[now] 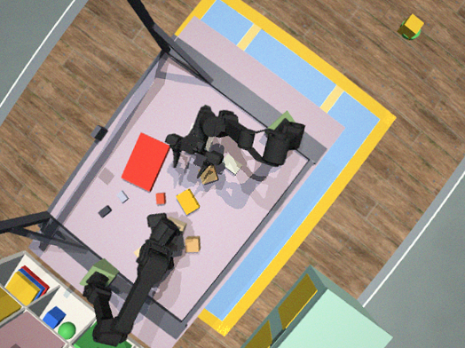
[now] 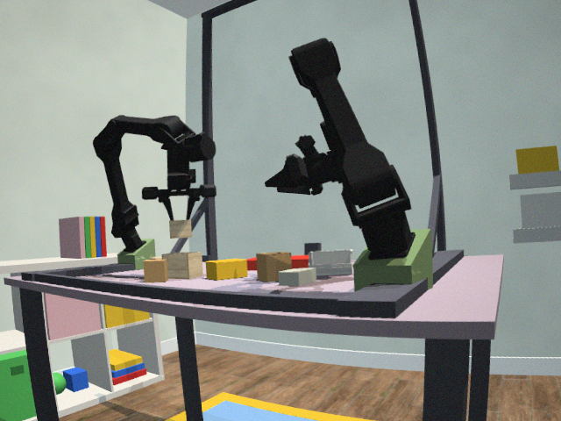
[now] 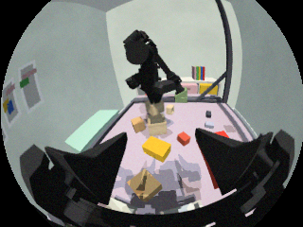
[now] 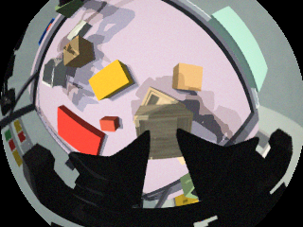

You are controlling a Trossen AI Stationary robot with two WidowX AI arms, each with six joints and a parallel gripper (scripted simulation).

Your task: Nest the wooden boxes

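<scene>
Right now the tan box is 90 mm ahead of my right hand, 30 mm to the left of it and 140 mm below it. The rest, counted from my right hand: pale block: 60 mm behind, 340 mm to the left, 150 mm below; flat red slab: 280 mm behind, 80 mm to the left, 150 mm below; red cube: 130 mm behind, 40 mm to the left, 150 mm below.
</scene>
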